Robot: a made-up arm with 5 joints.
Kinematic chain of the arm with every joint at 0, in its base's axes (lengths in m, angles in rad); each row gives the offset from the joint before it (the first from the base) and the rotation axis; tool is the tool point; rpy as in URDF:
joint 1: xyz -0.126 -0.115 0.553 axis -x
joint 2: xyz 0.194 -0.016 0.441 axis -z
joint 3: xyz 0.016 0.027 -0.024 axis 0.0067 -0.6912 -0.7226
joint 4: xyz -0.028 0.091 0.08 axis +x
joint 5: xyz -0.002 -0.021 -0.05 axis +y
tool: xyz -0.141 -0.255 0.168 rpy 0 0 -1.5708
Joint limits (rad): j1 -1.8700..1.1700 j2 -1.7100..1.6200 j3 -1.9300..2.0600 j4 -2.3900..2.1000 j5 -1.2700..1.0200
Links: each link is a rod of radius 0.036 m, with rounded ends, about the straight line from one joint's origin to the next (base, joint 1, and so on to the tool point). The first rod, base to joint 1, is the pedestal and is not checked.
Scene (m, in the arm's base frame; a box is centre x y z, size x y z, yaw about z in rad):
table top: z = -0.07
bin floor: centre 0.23 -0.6 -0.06 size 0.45 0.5 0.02 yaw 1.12
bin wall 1: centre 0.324 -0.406 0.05 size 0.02 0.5 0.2 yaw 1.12
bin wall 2: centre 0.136 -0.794 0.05 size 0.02 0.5 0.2 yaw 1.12
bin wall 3: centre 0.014 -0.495 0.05 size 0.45 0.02 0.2 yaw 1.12
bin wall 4: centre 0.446 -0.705 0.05 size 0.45 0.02 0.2 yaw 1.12
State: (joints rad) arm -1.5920 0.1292 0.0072 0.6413 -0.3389
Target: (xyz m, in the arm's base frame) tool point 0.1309 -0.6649 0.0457
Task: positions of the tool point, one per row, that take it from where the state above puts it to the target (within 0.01 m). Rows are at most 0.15 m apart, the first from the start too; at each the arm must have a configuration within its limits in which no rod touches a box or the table.
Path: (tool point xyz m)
1: -0.1394 -0.5701 0.4016
2: -0.1075 -0.6356 0.3862
3: -0.0620 -0.6819 0.3673
4: -0.0101 -0.7061 0.3435
5: 0.0418 -0.7086 0.3165
6: 0.0893 -0.6928 0.2898
7: 0.1309 -0.6649 0.2675
8: 0.1322 -0.6752 0.1543
9: 0.1309 -0.6649 0.0457

